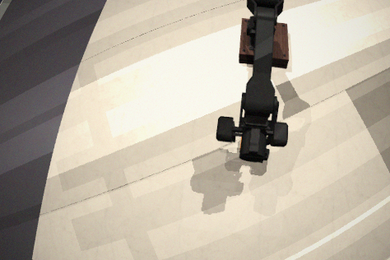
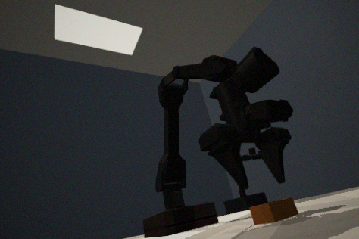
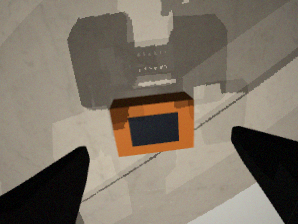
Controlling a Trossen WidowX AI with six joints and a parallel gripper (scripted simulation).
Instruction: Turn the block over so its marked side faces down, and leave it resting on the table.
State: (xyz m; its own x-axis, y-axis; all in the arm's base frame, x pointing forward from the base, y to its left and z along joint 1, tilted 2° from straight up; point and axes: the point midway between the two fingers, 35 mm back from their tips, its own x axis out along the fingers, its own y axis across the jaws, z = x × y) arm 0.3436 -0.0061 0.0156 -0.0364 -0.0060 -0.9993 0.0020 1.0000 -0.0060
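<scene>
Right now the orange block is 3 cm below my gripper tip.
</scene>
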